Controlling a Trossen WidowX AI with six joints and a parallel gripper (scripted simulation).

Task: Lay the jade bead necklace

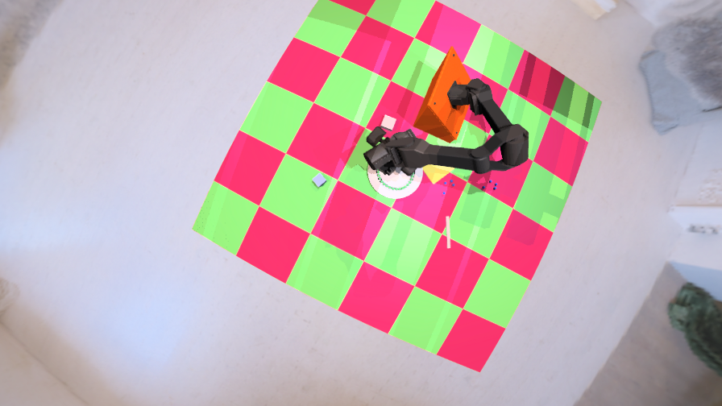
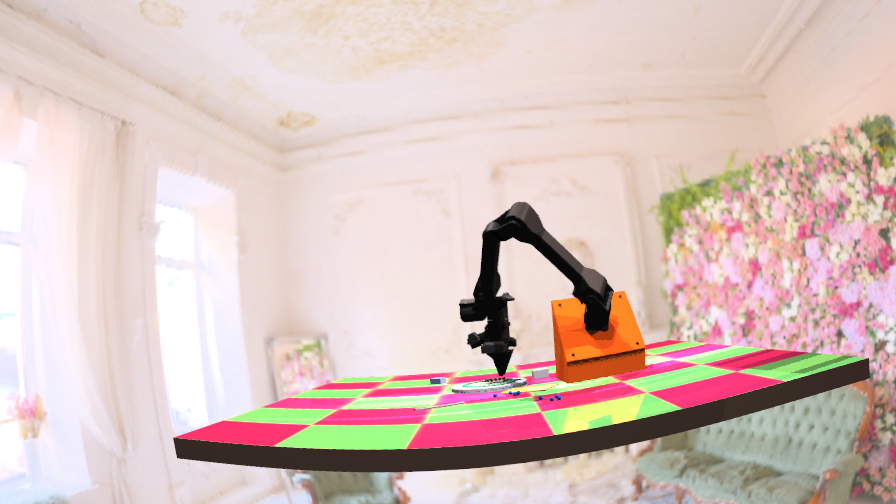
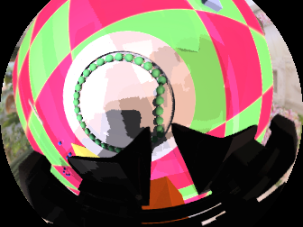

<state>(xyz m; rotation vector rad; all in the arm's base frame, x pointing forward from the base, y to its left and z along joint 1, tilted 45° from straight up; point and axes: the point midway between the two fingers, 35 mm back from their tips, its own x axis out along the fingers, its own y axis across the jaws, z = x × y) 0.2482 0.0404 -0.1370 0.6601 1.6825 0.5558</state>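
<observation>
Right now the round bead board is 5 cm to the left of my gripper tip, 3 cm ahead of it and 2 cm below it. Also, from my gripper tip: pale blue cube (21 cm ahead, 17 cm to the right, 2 cm below); then white cube (10 cm behind, 7 cm to the right, 1 cm below); then yellow patch (17 cm to the left, 8 cm behind, 2 cm below).
</observation>
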